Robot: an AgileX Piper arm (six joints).
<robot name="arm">
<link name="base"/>
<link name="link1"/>
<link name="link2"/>
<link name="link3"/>
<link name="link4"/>
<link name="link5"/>
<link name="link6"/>
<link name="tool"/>
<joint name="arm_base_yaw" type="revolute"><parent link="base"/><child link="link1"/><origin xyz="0.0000 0.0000 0.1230" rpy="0.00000 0.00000 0.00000"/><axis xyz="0 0 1"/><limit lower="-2.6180" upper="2.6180"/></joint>
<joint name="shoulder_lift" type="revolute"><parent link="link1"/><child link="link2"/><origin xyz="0.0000 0.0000 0.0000" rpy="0.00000 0.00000 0.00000"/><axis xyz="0 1 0"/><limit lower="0.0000" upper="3.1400"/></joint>
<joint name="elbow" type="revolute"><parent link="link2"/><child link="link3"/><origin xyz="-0.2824 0.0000 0.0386" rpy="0.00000 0.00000 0.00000"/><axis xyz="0 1 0"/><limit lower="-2.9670" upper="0.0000"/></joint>
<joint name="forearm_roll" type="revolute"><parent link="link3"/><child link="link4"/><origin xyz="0.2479 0.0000 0.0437" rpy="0.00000 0.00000 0.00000"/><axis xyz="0.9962 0 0.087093"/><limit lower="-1.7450" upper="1.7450"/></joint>
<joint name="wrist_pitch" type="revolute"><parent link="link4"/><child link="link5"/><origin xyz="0.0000 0.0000 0.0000" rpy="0.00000 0.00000 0.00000"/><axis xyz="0 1 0"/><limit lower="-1.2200" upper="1.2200"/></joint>
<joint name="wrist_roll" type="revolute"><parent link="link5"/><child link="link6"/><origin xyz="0.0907 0.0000 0.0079" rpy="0.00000 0.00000 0.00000"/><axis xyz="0.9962 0 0.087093"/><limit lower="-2.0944" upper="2.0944"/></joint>
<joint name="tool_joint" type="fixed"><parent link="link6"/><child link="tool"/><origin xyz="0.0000 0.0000 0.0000" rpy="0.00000 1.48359 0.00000"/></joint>
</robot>
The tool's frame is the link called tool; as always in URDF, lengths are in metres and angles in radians.
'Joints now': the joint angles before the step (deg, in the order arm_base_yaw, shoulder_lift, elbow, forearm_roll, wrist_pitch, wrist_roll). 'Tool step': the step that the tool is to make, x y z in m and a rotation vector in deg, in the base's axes. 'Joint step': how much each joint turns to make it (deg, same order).
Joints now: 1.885, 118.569, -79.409, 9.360, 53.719, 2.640
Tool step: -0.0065, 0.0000, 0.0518, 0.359, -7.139, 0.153
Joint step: -0.001, -7.627, 0.015, 0.114, 0.491, -0.144
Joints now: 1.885, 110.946, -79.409, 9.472, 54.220, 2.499
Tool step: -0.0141, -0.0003, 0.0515, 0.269, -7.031, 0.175
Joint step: 0.007, -7.811, -0.001, -0.003, 0.793, -0.048
